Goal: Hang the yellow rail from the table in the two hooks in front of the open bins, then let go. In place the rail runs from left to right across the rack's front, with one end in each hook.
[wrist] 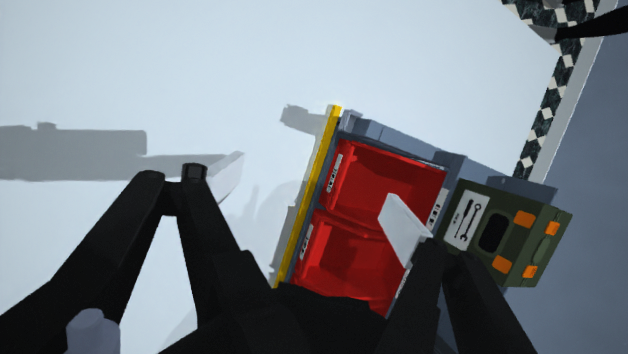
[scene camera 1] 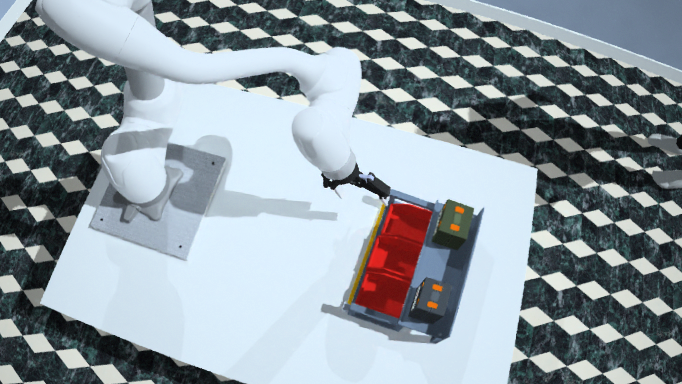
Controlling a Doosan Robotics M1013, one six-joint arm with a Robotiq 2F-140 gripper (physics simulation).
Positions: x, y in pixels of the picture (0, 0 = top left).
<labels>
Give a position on a green case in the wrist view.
515, 237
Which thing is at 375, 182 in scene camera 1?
My gripper.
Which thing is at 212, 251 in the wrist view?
My gripper.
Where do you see a yellow rail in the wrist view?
At 335, 112
</labels>
